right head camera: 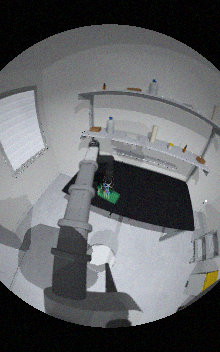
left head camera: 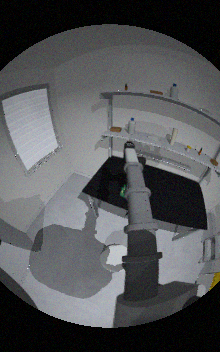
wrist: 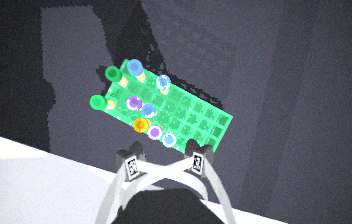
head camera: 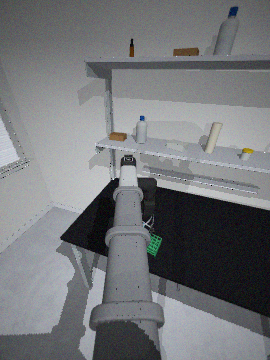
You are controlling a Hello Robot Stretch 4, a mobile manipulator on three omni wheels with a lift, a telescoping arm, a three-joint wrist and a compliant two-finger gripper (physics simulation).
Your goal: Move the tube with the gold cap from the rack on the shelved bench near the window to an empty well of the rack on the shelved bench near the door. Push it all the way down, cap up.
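Frame: origin at the robot's base, x ahead, y left, z up, level; metres.
Where they show: gripper, fingertip midpoint: [right head camera: 107,190] [wrist: 165,152]; robot's base, link origin: [right head camera: 99,257] [left head camera: 114,257].
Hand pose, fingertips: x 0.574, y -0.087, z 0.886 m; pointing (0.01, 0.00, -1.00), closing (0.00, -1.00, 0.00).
Note:
Things, the pixels of their centre, and the offset from my fingertips. "pt": a spot on its surface instead. Level surfaces: height alone.
- gold-capped tube, body centre: [wrist: 144,123] 0.030 m ahead, 0.030 m left, 0.088 m down
- green rack, body centre: [wrist: 166,112] [head camera: 143,239] [right head camera: 107,194] 0.045 m ahead, 0.005 m right, 0.123 m down
- black bench top, surface height: 0.151 m down
- lower shelf, surface height: 0.306 m up
- blue-capped bottle, body centre: [head camera: 141,129] [right head camera: 109,124] [left head camera: 131,125] 0.554 m ahead, 0.003 m right, 0.395 m up
- brown box, body centre: [head camera: 118,136] 0.614 m ahead, 0.166 m left, 0.326 m up
- pale cylinder, body centre: [head camera: 212,138] [right head camera: 153,133] [left head camera: 173,136] 0.381 m ahead, 0.429 m right, 0.395 m up
- window, surface spot: [left head camera: 32,129] pt 0.631 m ahead, 1.408 m left, 0.463 m up
The gold-capped tube [wrist: 141,125] stands cap up in the near row of the green rack [wrist: 220,125] [head camera: 155,246] [right head camera: 116,197], between a green-capped and a purple-capped tube. Blue, purple, green and light blue caps fill other wells on the rack's left half; its right half shows empty wells. My gripper [wrist: 165,152] [head camera: 148,223] is open, with nothing between its fingers. In the wrist view it lies below and to the right of the gold cap, and its right fingertip overlaps the rack's near edge. The rack near the door does not show.
The rack stands on the black bench top [head camera: 215,240] [left head camera: 175,200] [right head camera: 155,200]. Behind it, a lower shelf [head camera: 190,154] holds a blue-capped bottle [head camera: 142,131], a brown box [head camera: 118,136] and a pale cylinder [head camera: 213,138]. A window [left head camera: 32,129] is at the left.

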